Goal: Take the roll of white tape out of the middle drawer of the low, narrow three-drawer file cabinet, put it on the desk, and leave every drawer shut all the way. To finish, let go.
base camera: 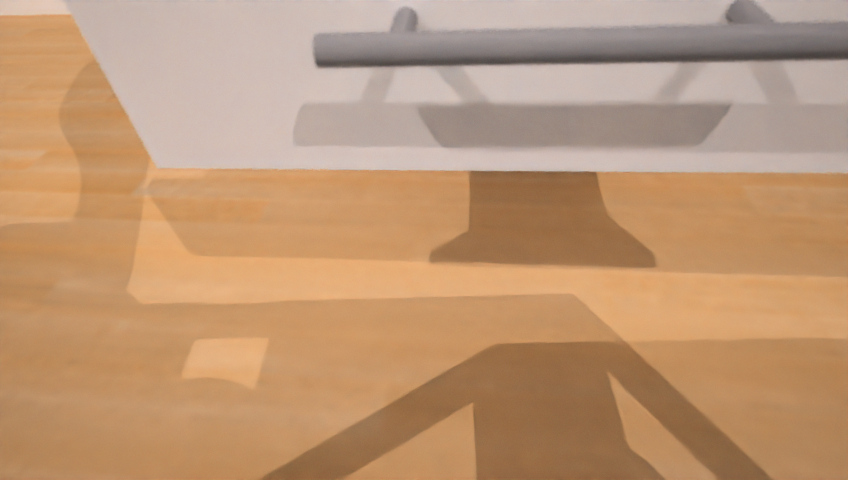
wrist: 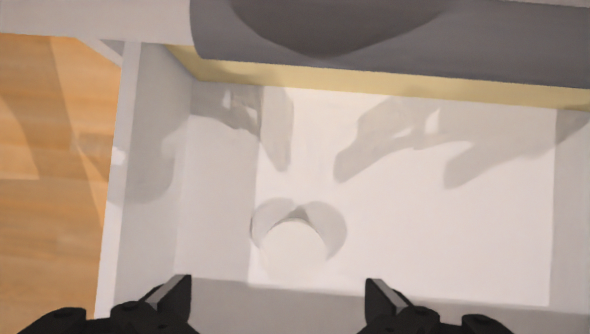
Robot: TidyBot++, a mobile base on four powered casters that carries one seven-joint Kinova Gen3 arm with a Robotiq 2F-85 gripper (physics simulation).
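Frame: origin at the arm's base, x ahead, y left, z up, level; centimetres.
Where they show: gripper, fingertip midpoint: [wrist: 278, 296].
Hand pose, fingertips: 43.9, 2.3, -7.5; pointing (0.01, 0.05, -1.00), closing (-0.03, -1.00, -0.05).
After its pixels a point has its place, as x, y, z.
The middle drawer [wrist: 111, 225] {46.9, 11.9, -9.4} stands open in the wrist view. The roll of white tape [wrist: 293, 250] {44.3, 1.7, -15.5} shows as a pale round shape on the drawer's floor, toward the left side and close to the wall at the bottom of the view; its hole cannot be made out. My gripper [wrist: 278, 296] {43.9, 2.3, -7.5} is open and empty, above the drawer, with its fingers on either side of the tape's line in view. Their exact height over the tape cannot be told. In the base view a white drawer front [base camera: 208, 107] {31.5, 11.6, -16.5} carries a grey bar handle [base camera: 505, 47] {27.0, -2.1, -12.3}. The desk does not show.
A thick grey bar handle [wrist: 475, 45] {51.4, -1.2, 3.5} of the drawer above crosses the top of the wrist view, close to the camera, with a yellow strip [wrist: 350, 81] {57.3, -2.6, -15.3} below it. Wooden floor [base camera: 357, 276] {40.4, 8.9, -39.6} [wrist: 45, 240] {40.1, 41.0, -39.6} shows beside and below the cabinet, with shadows of the robot on it.
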